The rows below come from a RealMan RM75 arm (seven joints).
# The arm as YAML. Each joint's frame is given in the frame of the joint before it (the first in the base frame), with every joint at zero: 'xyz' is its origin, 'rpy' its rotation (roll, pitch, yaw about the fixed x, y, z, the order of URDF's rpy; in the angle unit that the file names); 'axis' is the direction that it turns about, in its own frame. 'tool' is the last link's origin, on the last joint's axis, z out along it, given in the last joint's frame.
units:
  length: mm
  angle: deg
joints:
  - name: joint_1
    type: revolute
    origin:
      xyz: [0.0, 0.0, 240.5]
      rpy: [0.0, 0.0, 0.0]
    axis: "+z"
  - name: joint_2
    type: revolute
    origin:
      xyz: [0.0, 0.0, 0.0]
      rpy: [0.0, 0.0, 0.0]
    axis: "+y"
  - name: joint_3
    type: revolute
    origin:
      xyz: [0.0, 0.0, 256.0]
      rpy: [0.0, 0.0, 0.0]
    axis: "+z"
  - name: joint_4
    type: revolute
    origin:
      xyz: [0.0, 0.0, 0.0]
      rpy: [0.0, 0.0, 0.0]
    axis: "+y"
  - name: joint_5
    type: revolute
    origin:
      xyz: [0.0, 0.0, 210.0]
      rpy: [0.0, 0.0, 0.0]
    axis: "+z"
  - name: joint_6
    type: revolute
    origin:
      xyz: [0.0, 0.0, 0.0]
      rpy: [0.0, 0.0, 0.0]
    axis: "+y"
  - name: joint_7
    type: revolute
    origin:
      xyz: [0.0, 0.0, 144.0]
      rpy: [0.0, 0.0, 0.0]
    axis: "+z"
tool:
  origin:
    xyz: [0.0, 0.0, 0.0]
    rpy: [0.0, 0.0, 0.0]
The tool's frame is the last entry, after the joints.
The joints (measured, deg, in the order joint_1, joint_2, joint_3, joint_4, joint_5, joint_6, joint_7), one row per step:
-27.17, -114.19, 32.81, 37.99, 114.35, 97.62, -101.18
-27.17, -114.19, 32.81, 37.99, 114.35, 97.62, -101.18
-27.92, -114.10, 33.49, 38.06, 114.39, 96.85, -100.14
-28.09, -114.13, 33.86, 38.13, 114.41, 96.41, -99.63
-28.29, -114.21, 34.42, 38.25, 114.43, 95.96, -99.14
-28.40, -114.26, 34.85, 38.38, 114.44, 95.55, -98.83
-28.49, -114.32, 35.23, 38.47, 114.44, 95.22, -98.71
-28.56, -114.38, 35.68, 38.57, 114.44, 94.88, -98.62
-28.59, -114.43, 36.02, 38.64, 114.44, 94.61, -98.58
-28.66, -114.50, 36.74, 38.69, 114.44, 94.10, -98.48
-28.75, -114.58, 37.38, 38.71, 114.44, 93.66, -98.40
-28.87, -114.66, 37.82, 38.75, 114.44, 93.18, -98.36
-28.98, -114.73, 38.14, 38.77, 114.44, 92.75, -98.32
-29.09, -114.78, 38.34, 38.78, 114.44, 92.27, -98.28
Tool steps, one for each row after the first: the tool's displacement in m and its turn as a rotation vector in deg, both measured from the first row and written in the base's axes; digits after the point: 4 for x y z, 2 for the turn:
0.0000, 0.0000, 0.0000, 0.00, 0.00, 0.00
0.0032, 0.0050, -0.0007, 0.46, 1.22, -1.47
0.0039, 0.0065, -0.0016, 0.68, 1.82, -1.99
0.0052, 0.0081, -0.0031, 0.75, 2.48, -2.64
0.0058, 0.0092, -0.0040, 0.86, 3.02, -3.02
0.0064, 0.0101, -0.0050, 0.85, 3.39, -3.24
0.0069, 0.0109, -0.0062, 0.78, 3.79, -3.44
0.0072, 0.0113, -0.0071, 0.73, 4.07, -3.54
0.0077, 0.0121, -0.0090, 0.53, 4.63, -3.76
0.0083, 0.0129, -0.0110, 0.33, 5.08, -3.97
0.0089, 0.0140, -0.0124, 0.31, 5.47, -4.08
0.0094, 0.0150, -0.0135, 0.35, 5.79, -4.15
0.0097, 0.0163, -0.0142, 0.52, 6.09, -4.13

